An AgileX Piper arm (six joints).
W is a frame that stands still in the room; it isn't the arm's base.
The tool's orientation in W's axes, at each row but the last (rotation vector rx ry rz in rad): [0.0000 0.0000 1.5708]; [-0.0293 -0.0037 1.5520]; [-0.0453 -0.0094 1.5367]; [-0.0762 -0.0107 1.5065]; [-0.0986 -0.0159 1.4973]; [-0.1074 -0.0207 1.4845]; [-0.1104 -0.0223 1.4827]
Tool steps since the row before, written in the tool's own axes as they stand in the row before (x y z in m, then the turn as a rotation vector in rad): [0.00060 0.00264 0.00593 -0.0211 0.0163 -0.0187]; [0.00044 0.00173 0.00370 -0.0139 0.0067 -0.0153]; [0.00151 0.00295 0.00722 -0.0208 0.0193 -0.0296]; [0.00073 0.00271 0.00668 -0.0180 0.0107 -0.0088]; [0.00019 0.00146 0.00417 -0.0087 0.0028 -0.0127]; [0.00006 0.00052 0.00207 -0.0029 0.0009 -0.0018]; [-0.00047 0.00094 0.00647 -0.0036 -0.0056 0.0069]
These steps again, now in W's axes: [-0.00264 0.00060 0.00593 -0.0163 -0.0211 -0.0187]; [-0.00180 0.00053 0.00365 -0.0066 -0.0140 -0.0152]; [-0.00314 0.00178 0.00708 -0.0190 -0.0208 -0.0298]; [-0.00302 0.00119 0.00648 -0.0113 -0.0177 -0.0087]; [-0.00174 0.00052 0.00403 -0.0025 -0.0092 -0.0124]; [-0.00068 0.00023 0.00201 -0.0010 -0.0029 -0.0017]; [-0.00151 0.00000 0.00638 0.0047 -0.0036 0.0075]
